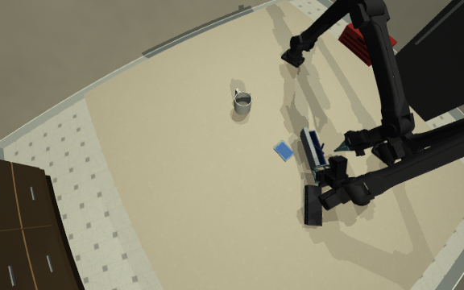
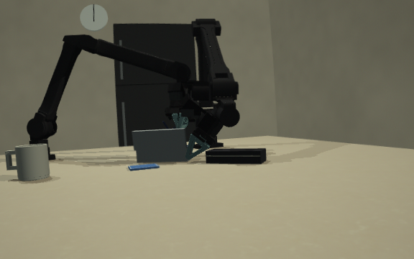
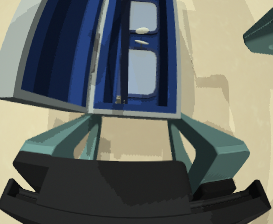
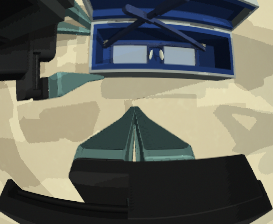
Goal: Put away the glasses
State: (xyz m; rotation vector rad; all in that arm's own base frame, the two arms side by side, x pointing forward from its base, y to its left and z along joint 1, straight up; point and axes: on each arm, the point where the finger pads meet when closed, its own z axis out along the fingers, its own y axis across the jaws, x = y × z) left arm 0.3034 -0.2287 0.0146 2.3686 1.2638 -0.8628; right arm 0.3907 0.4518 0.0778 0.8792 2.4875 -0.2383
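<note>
Right now the glasses case is 70 mm ahead of my right hand, 70 mm to the right of it and 30 mm below it. Round my right hand: blue cloth (160 mm ahead, 140 mm to the right, 70 mm below); black box (210 mm ahead, 120 mm to the left, 60 mm below).
</note>
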